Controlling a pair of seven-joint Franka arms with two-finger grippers.
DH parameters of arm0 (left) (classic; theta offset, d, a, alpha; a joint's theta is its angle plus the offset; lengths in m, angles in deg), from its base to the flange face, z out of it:
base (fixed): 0 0 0 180
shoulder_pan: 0 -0.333 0 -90
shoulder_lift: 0 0 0 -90
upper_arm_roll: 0 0.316 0.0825 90
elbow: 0 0 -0.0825 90
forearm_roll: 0 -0.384 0 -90
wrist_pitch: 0 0 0.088 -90
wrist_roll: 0 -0.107 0 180
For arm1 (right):
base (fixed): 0 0 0 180
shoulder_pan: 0 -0.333 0 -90
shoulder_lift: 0 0 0 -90
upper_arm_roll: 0 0.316 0.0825 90
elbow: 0 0 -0.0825 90
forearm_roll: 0 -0.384 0 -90
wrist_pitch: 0 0 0.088 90
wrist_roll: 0 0.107 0 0
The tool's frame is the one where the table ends.
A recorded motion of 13 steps. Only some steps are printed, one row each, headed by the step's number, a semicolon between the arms.
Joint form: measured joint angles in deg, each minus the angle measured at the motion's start. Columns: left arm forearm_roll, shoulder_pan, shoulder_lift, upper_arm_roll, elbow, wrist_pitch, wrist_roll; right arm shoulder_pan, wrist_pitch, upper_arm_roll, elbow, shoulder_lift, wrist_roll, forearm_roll.
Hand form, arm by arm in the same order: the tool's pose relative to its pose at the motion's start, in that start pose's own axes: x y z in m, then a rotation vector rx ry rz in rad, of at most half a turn. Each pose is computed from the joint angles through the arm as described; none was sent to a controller.
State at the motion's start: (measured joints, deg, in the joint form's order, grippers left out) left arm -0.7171 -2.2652 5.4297 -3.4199 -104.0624 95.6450 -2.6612; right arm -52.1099 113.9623 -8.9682 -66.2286 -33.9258 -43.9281 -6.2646
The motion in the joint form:
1: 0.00 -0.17 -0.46 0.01 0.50 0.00 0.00; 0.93 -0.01 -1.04 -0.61 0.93 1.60 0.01
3: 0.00 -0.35 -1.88 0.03 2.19 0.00 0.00; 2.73 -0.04 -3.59 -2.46 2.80 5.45 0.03
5: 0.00 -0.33 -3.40 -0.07 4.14 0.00 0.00; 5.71 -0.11 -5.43 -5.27 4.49 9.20 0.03
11: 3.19 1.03 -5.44 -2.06 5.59 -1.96 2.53; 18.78 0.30 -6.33 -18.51 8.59 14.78 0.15
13: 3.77 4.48 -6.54 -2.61 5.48 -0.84 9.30; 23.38 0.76 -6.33 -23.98 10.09 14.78 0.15
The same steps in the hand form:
1: 0.0026 -0.0019 0.0000 -0.0006 0.0007 -0.0031; -0.0161 0.0158 -0.0084 -0.0163 -0.0052 0.0572
3: 0.0107 -0.0045 -0.0012 -0.0020 0.0055 -0.0064; -0.0546 0.0473 -0.0213 -0.0460 -0.0251 0.1899
5: 0.0198 -0.0042 -0.0035 -0.0031 0.0131 -0.0043; -0.1049 0.0797 -0.0245 -0.0585 -0.0563 0.3361
11: 0.0276 0.0331 0.0058 -0.0582 -0.0307 0.0058; -0.2908 0.1383 0.0124 0.0043 -0.1903 0.7023
13: 0.0324 0.0727 0.0149 -0.0633 -0.0373 -0.0444; -0.3574 0.1404 0.0280 0.0432 -0.2345 0.7952

